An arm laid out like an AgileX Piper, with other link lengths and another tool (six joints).
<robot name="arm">
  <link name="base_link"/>
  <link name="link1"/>
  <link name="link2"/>
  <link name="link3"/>
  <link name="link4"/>
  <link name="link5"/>
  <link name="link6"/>
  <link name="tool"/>
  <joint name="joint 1" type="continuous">
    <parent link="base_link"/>
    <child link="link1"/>
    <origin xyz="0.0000 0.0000 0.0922" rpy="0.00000 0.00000 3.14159"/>
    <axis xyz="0 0 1"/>
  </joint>
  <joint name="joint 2" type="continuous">
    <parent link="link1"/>
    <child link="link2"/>
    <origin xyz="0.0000 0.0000 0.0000" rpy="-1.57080 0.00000 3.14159"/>
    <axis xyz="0 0 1"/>
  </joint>
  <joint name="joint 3" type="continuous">
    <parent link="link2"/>
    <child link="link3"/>
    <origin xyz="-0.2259 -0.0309 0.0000" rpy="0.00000 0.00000 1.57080"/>
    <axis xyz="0 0 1"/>
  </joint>
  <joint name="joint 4" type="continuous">
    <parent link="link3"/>
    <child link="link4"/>
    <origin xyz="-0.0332 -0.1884 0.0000" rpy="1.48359 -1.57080 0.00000"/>
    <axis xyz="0 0 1"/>
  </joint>
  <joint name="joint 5" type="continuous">
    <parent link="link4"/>
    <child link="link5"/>
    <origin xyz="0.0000 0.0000 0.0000" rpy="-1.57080 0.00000 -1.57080"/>
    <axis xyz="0 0 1"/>
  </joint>
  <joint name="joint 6" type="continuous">
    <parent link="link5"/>
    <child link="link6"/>
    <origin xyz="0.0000 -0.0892 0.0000" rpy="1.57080 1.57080 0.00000"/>
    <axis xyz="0 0 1"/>
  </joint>
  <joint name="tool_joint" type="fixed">
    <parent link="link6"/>
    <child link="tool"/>
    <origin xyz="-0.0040 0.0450 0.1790" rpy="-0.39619 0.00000 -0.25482"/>
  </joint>
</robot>
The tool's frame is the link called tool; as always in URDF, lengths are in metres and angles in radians. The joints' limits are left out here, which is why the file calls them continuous.
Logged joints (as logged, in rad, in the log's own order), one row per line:
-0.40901 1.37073 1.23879 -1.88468 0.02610 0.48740
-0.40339 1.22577 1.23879 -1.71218 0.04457 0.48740
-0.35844 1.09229 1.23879 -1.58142 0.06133 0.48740
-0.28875 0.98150 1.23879 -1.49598 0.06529 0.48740
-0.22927 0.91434 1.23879 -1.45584 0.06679 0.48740
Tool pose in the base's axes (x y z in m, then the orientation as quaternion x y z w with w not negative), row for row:
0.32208 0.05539 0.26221 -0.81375 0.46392 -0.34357 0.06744
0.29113 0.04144 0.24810 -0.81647 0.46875 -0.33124 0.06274
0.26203 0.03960 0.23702 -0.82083 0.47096 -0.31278 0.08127
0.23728 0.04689 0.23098 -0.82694 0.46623 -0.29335 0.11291
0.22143 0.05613 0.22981 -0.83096 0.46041 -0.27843 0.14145
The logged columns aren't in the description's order. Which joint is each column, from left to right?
Columns, left to right: joint 4, joint 2, joint 5, joint 3, joint 6, joint 1.
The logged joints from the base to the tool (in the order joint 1, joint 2, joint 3, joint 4, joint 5, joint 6), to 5 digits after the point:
0.48740 1.37073 -1.88468 -0.40901 1.23879 0.02610
0.48740 1.22577 -1.71218 -0.40339 1.23879 0.04457
0.48740 1.09229 -1.58142 -0.35844 1.23879 0.06133
0.48740 0.98150 -1.49598 -0.28875 1.23879 0.06529
0.48740 0.91434 -1.45584 -0.22927 1.23879 0.06679

